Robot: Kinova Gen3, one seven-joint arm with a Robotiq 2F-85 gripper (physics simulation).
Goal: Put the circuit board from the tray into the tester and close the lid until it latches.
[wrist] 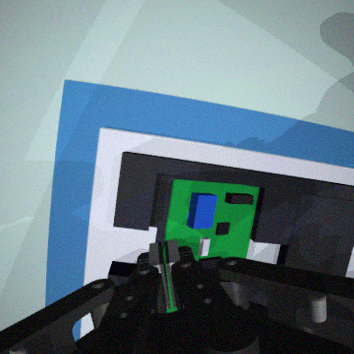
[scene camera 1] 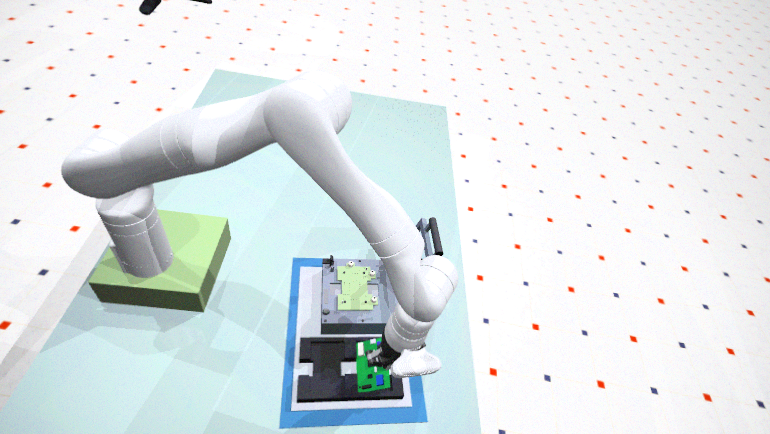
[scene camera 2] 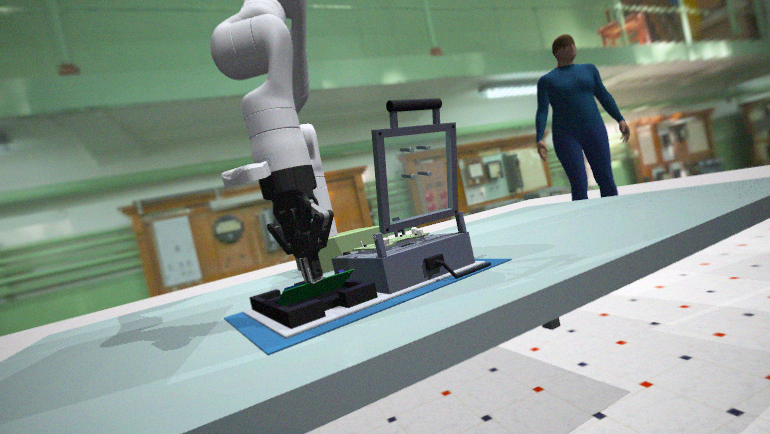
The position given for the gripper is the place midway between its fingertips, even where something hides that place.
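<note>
Held in the gripper (scene camera 2: 314, 281), which the wrist view shows too (wrist: 165, 256), is a green circuit board. The board (scene camera 1: 370, 378) also appears in scene camera 2 (scene camera 2: 295, 293) and in the wrist view (wrist: 214, 219). The scene has a clear lid (scene camera 2: 415, 167) as well.
</note>
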